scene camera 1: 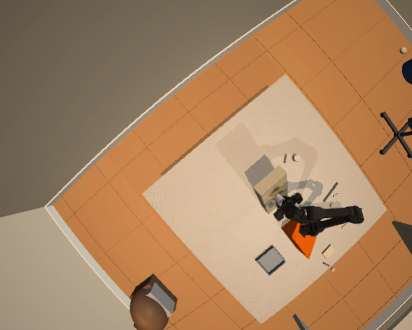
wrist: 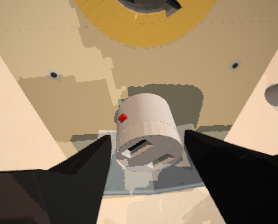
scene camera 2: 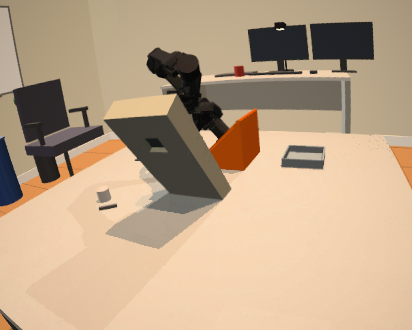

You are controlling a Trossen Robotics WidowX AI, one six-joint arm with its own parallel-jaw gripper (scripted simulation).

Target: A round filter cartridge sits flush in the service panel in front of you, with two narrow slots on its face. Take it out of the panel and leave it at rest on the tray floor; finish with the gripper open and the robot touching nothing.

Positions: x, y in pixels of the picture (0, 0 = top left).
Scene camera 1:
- beige service panel: 275, 183
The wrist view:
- my gripper: 148, 138
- round filter cartridge: 147, 139
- beige service panel: 76, 70
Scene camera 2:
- my gripper: 182, 141
